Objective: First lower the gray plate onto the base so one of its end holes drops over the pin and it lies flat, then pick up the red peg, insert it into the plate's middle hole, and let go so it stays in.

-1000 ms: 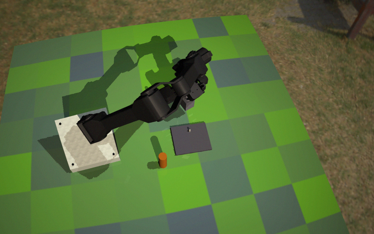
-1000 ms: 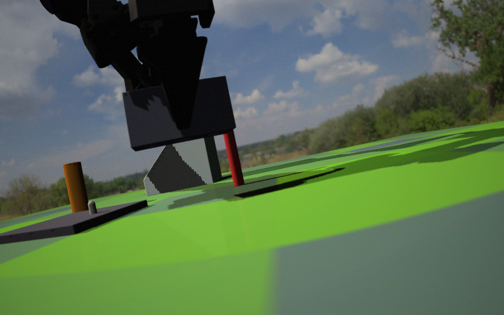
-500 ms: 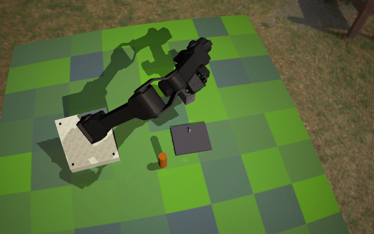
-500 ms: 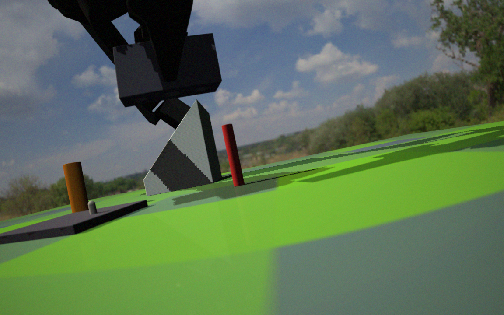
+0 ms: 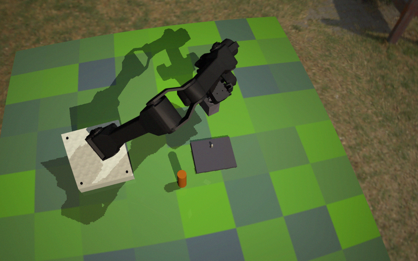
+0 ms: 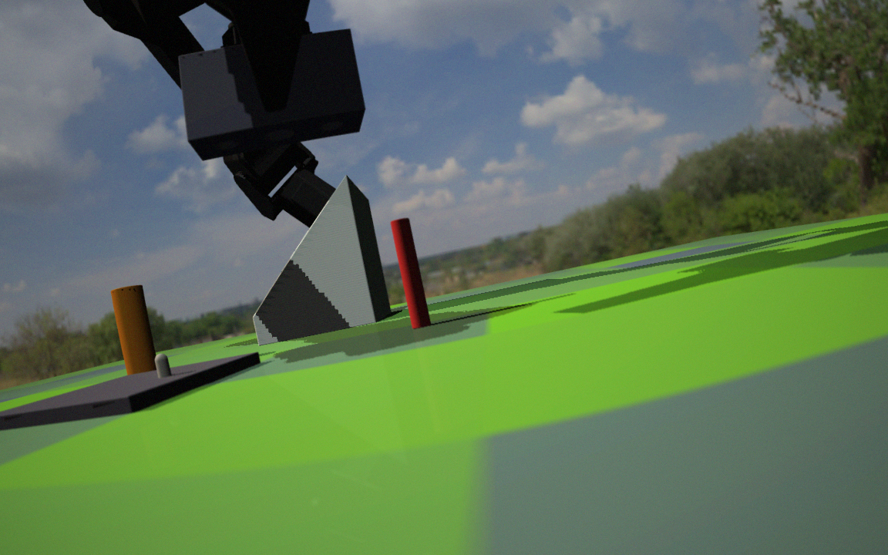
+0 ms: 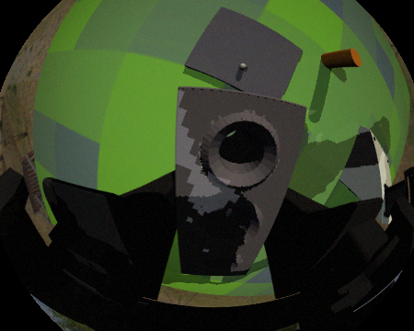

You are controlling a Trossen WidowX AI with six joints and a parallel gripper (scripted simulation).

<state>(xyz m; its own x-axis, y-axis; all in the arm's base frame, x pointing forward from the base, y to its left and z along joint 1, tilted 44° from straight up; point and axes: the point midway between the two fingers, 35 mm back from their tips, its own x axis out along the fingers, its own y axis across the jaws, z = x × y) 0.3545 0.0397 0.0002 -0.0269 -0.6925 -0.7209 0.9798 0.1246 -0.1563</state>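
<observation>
The red peg lies 11 cm behind my gripper tip, 5 cm to the left of it and 10 cm below it. The rest, counted from my gripper tip: gray plate (3 cm above); then orange cylinder (15 cm behind, 20 cm to the right, 10 cm below).
</observation>
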